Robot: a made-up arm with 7 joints.
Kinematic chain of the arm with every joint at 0, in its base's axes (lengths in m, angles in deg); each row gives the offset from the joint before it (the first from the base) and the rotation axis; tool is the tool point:
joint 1: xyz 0 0 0.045 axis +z
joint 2: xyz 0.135 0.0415 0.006 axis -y
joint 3: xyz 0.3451 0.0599 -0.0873 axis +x
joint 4: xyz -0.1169 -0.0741 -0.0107 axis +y
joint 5: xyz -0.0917 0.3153 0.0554 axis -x
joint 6: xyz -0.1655 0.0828 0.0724 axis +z
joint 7: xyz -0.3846 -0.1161 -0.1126 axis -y
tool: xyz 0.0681 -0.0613 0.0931
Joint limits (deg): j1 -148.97..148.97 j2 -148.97..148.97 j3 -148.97..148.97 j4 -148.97..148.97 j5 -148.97..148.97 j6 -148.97..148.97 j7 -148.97..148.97
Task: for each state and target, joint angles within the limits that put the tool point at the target. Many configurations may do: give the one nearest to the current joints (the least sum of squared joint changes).
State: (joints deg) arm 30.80 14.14 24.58 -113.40 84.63 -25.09 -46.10
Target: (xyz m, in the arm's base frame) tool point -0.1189 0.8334 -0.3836
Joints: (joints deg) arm 56.58 3.83 26.39 -113.18 81.82 -29.47 -38.47
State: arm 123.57 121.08 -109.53 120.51 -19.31 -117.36 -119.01
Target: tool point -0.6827 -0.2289 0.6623
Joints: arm 148.97 133.78 -75.80 116.30 8.61 -117.68 -112.01
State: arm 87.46 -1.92 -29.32 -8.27 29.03 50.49 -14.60
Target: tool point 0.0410 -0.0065 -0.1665
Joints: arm 88.04 -2.91 -48.67 -44.54 6.68 37.31 -13.53
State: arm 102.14 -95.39 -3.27 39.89 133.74 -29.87 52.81
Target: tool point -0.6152 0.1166 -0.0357
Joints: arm 141.69 -129.37 -11.77 61.56 146.57 -45.86 33.70
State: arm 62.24 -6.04 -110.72 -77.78 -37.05 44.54 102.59
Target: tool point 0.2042 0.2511 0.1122
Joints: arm 72.65 -18.86 -95.68 -60.73 -15.93 70.98 88.71
